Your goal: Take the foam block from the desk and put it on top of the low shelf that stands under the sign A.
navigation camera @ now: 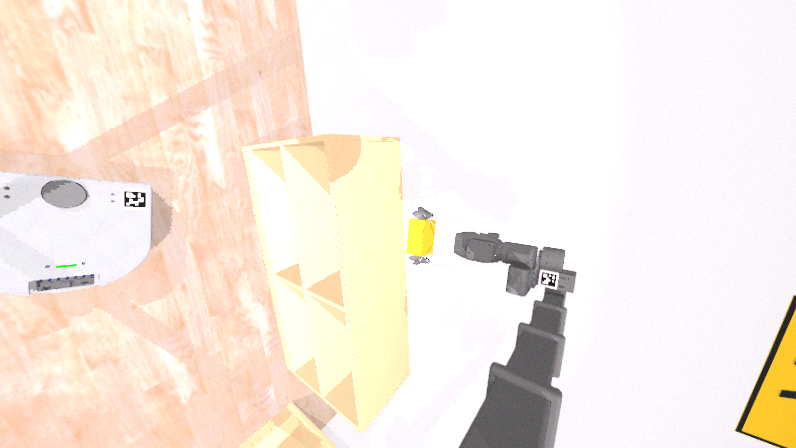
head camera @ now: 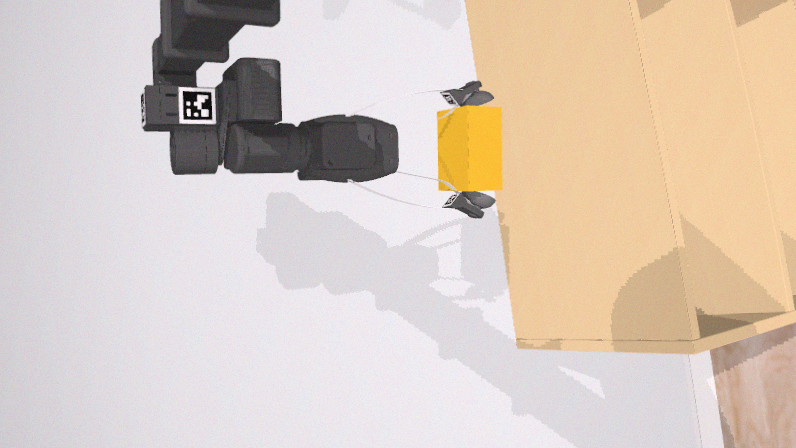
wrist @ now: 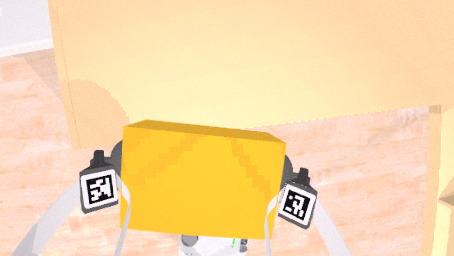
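Pixels of known places: gripper, fingertip midpoint: [navigation camera: 411, 235] [head camera: 490, 150] [wrist: 203, 163]; robot's base, link origin: [navigation camera: 65, 192].
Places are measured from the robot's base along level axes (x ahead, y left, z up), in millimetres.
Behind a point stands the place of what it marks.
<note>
My gripper [head camera: 469, 148] @(z 887, x -21, y -563 mm) [navigation camera: 421, 238] @(z 887, x -21, y -563 mm) [wrist: 203, 163] @(z 887, x -21, y -563 mm) is shut on the yellow foam block [head camera: 484, 158] @(z 918, x -11, y -534 mm) [navigation camera: 417, 244] @(z 925, x -38, y -535 mm) [wrist: 200, 195] @(z 939, x -21, y -560 mm), one fingertip on each side. A low light-wood shelf [head camera: 579, 166] @(z 610, x -5, y -688 mm) [navigation camera: 375, 250] @(z 611, x -133, y -740 mm) [wrist: 240, 65] @(z 611, x -73, y -680 mm) has open compartments and a broad flat top. In the head view the block overlaps the top's wall-side edge; in the navigation view it shows just beside that edge. In the wrist view the top lies beyond the block, with a gap. A yellow sign [navigation camera: 777, 389] @(z 1681, x -298, y -1007 mm) with a black border is cut off, its letter unreadable.
The white wall [head camera: 139, 333] @(z 1247, x 219, y -887 mm) [navigation camera: 668, 139] @(z 1395, x 274, y -874 mm) is behind the shelf. The extended arm [navigation camera: 512, 411] @(z 1222, x -82, y -200 mm) runs beside it. My white base [navigation camera: 100, 228] @(z 160, x -89, y -61 mm) [wrist: 215, 247] @(z 160, x -113, y 40 mm) stands on the wooden floor [navigation camera: 167, 361] @(z 0, x -652, y -238 mm) [wrist: 30, 115] @(z 1, x 822, y -434 mm). Part of another light-wood unit [navigation camera: 286, 434] @(z 80, x -1284, y -728 mm) [wrist: 433, 165] @(z 41, x -1274, y -394 mm) shows nearby.
</note>
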